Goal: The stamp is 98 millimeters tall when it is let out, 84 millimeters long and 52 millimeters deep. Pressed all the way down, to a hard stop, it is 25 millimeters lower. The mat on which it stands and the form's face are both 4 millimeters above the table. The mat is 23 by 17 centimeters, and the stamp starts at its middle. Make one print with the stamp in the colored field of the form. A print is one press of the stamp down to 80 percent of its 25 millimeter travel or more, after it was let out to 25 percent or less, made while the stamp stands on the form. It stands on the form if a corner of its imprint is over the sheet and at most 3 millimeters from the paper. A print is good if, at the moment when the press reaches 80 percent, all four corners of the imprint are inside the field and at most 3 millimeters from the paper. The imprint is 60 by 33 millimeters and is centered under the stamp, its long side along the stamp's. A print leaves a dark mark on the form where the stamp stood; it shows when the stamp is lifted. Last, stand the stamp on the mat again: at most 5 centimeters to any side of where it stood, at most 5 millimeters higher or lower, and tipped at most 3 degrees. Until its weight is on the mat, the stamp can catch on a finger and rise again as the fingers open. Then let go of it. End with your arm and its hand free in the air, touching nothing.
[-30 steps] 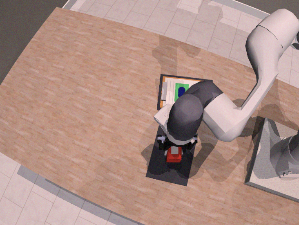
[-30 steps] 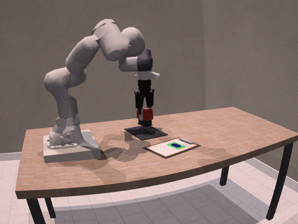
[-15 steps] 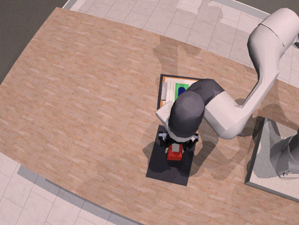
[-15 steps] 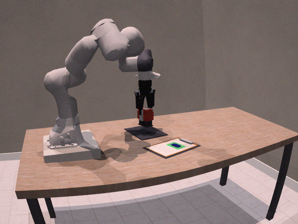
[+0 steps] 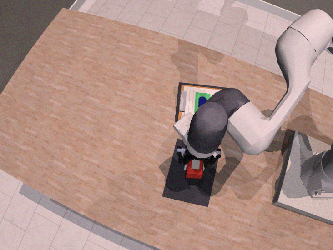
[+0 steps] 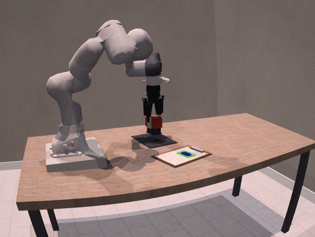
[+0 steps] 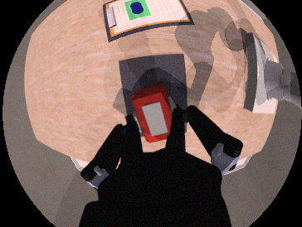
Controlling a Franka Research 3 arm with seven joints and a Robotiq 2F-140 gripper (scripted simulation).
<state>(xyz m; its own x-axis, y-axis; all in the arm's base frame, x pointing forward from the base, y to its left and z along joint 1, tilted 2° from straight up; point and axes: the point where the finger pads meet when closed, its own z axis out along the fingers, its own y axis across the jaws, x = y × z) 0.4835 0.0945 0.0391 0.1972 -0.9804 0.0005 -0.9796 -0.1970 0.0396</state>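
The dark mat lies 10 cm below my hand. Also, from my hand: clipboard (2 cm ahead, 29 cm to the right, 10 cm below); then red stamp (2 cm below).
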